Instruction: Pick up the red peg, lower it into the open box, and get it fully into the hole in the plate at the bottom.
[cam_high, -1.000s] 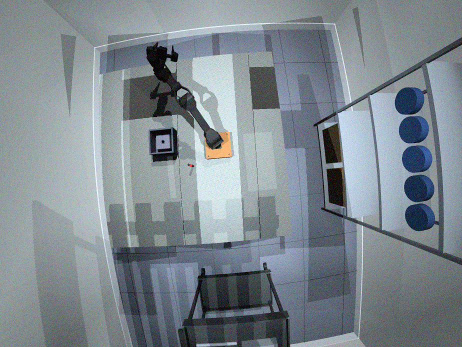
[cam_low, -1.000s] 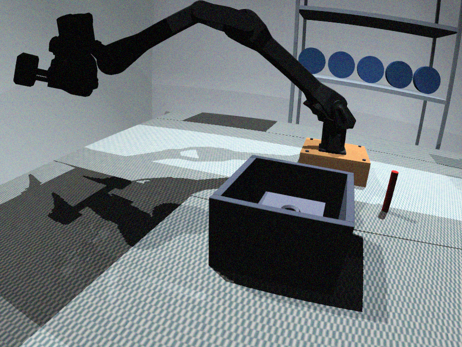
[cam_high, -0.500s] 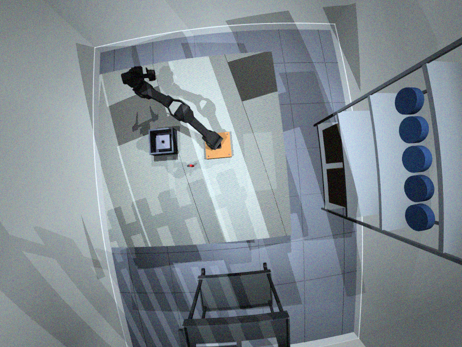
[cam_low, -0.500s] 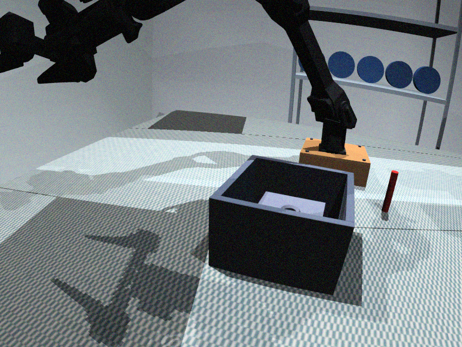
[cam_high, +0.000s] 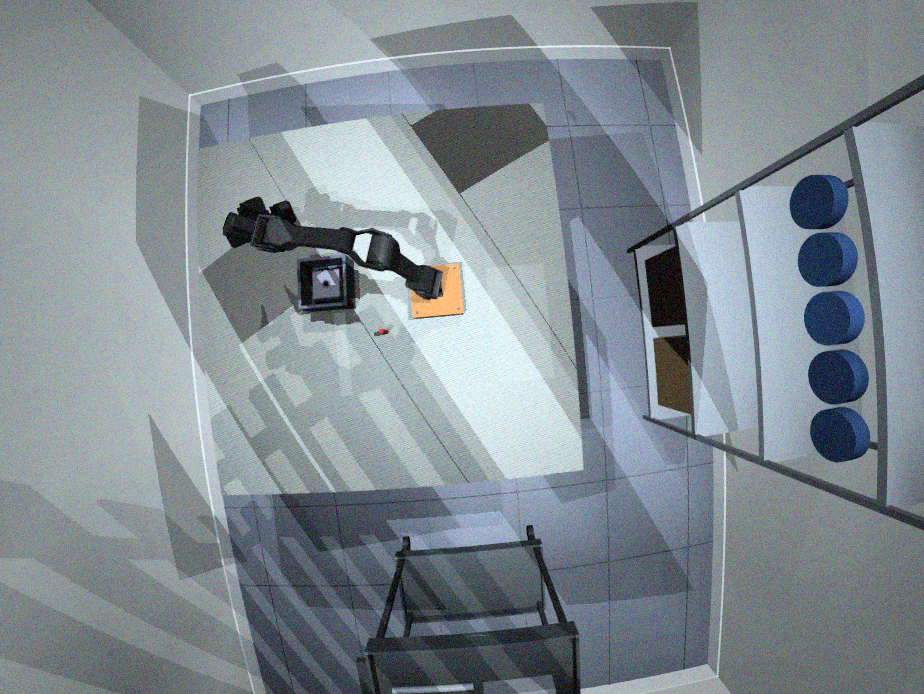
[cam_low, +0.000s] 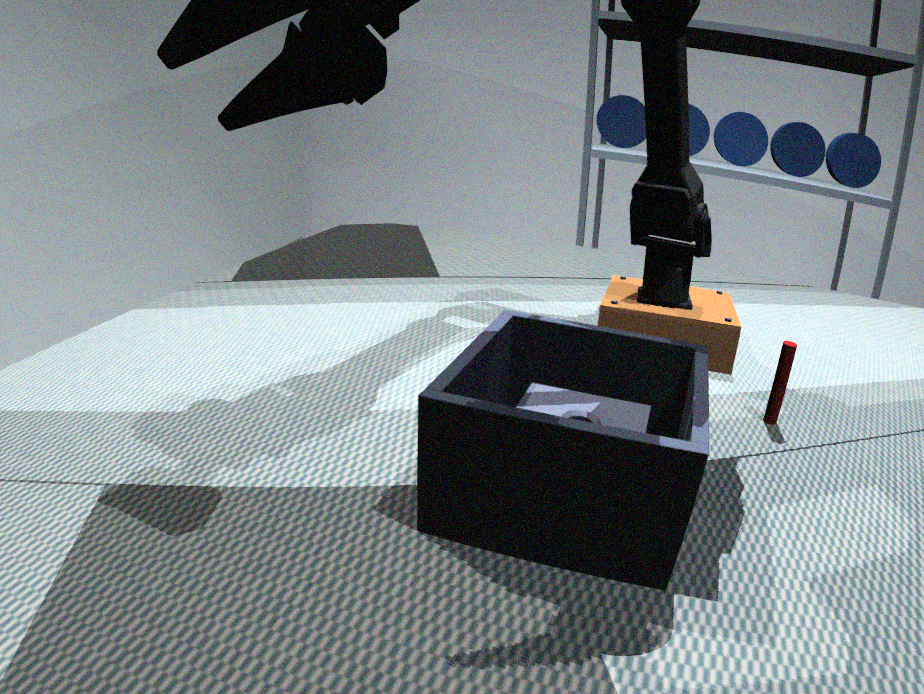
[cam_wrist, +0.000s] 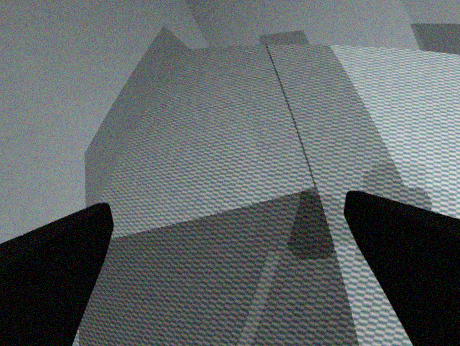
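My gripper tip is 290 mm past the red peg, 370 mm to the right of it and 220 mm above it. The rest, counted from my gripper tip: pale plate (120 mm behind, 190 mm to the left, 210 mm below); dark box (120 mm behind, 190 mm to the left, 230 mm below).
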